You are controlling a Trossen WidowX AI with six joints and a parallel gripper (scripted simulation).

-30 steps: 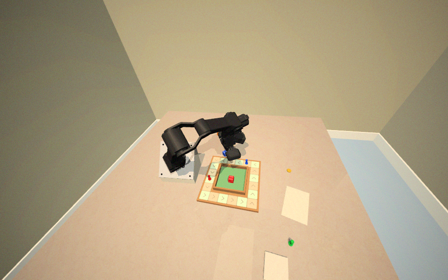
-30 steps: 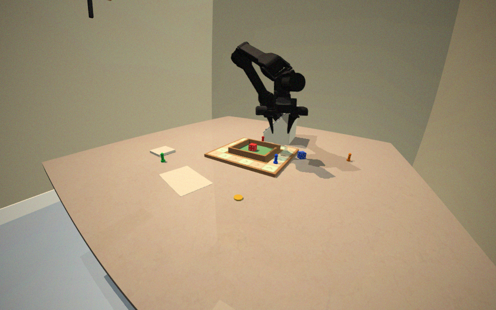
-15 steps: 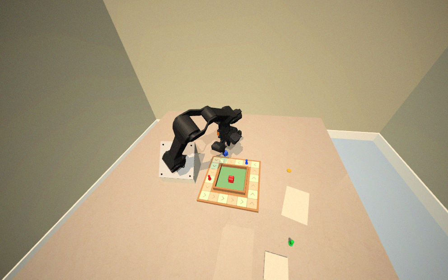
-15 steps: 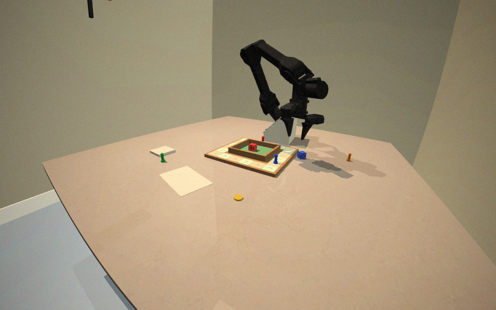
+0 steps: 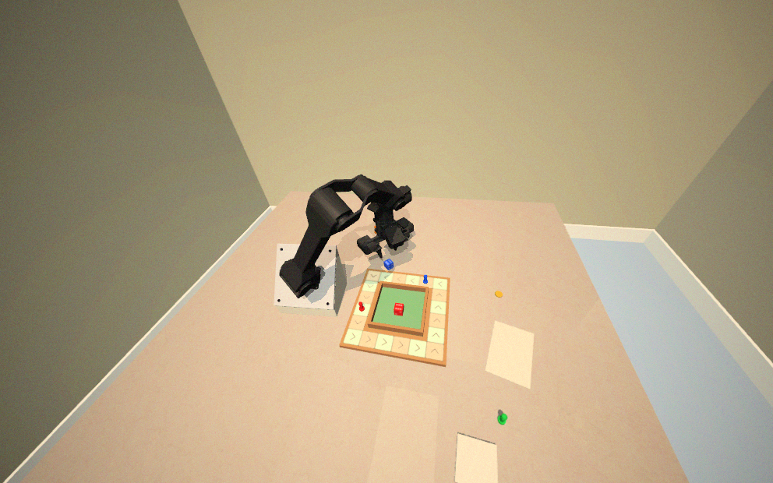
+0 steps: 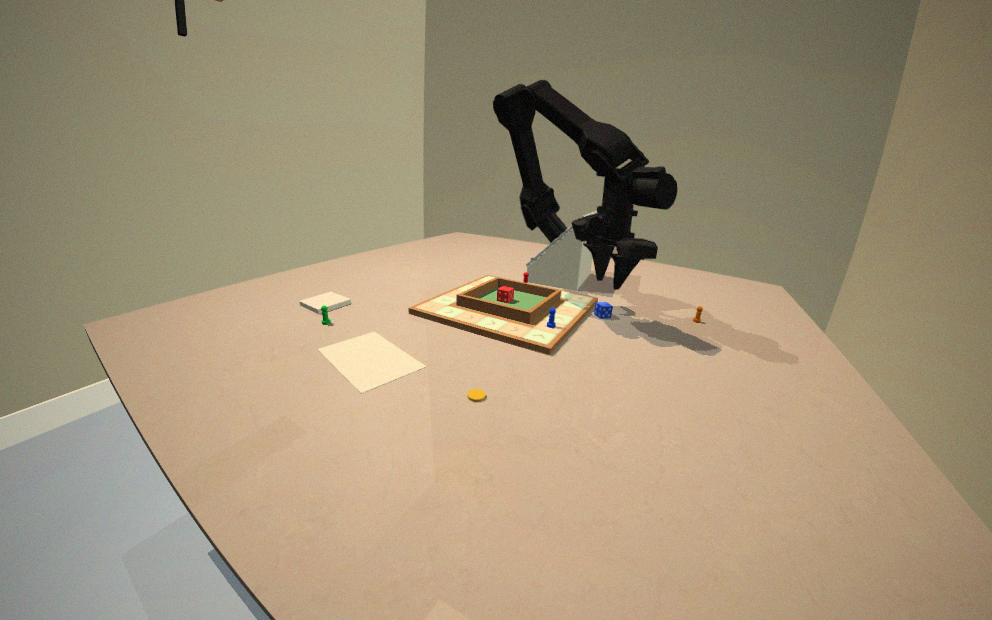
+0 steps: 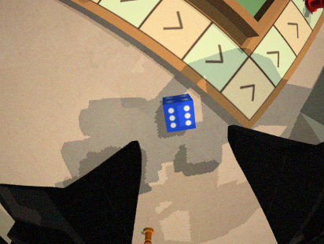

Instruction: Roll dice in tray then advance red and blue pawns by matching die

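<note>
Now: the red pawn 19 cm to the right of my gripper tip, 5 cm behind it and 4 cm below it. From my gripper tip the other things lie so: blue pawn: 13 cm ahead, 6 cm to the right, 4 cm below; then green tray: 18 cm to the right, 6 cm below, 6 cm ahead; then orange pawn: 19 cm to the left, 9 cm behind, 5 cm below.
</note>
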